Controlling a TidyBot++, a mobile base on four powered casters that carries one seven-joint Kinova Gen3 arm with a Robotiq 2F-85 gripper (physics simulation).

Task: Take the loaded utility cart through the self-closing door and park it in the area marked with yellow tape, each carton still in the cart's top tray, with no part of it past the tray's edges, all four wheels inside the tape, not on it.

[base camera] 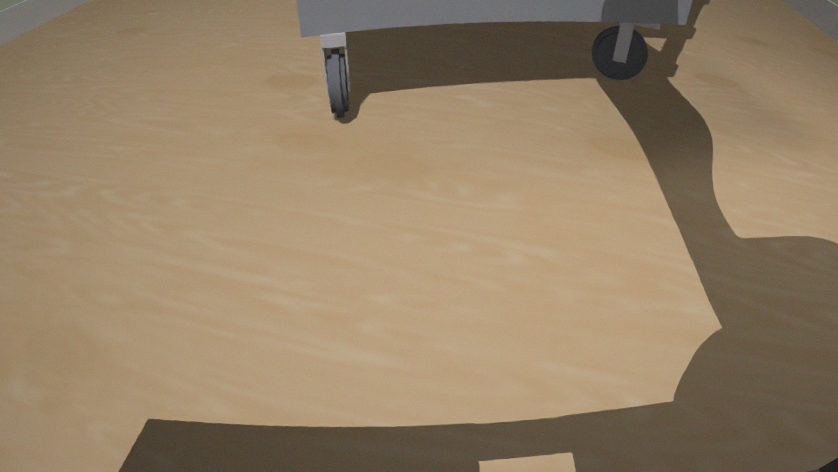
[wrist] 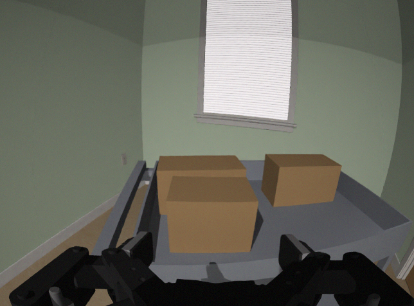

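Observation:
The grey utility cart stands ahead. Its lowest shelf and two casters, a left wheel and a right wheel, show in the base view. Its top tray holds a front-left carton, a carton close behind it and a right carton, all inside the tray's walls. The cart's handle bar runs along the tray's left side. My gripper is open and empty, its fingers spread at the tray's near wall. The yellow tape does not show in either view.
Green walls stand to the left and behind the cart, with a blind-covered window in the back wall. White trim shows at the lower right. Shadows fall across the wooden floor between the base and the cart.

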